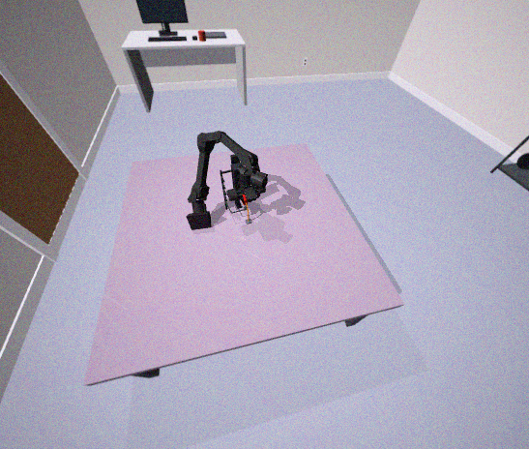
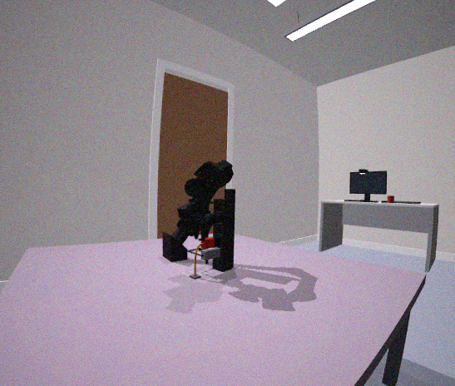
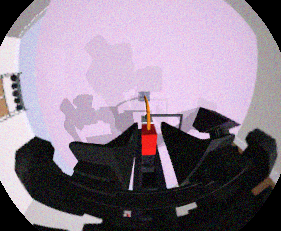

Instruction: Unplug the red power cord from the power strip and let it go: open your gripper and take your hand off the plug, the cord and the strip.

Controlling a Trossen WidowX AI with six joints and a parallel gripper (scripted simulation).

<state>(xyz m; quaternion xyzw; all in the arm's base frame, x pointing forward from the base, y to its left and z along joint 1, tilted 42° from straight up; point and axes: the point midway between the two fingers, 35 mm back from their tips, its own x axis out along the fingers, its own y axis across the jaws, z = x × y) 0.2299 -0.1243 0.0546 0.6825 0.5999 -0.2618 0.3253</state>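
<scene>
My gripper tip is 60 mm to the right of the red plug, 10 mm past it and 10 mm above it.
</scene>
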